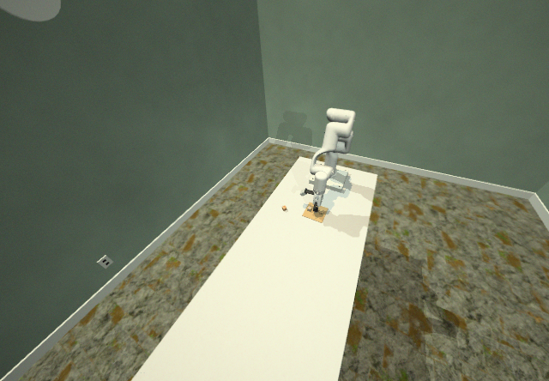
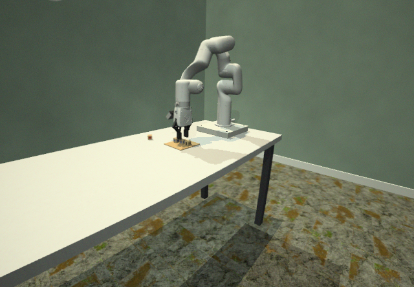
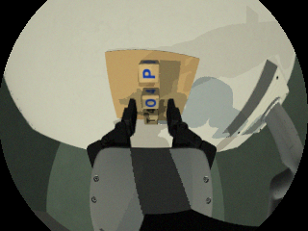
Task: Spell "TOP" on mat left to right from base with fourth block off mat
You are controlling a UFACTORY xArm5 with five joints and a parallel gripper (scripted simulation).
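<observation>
My gripper is now 5 cm above the tan mat.
</observation>
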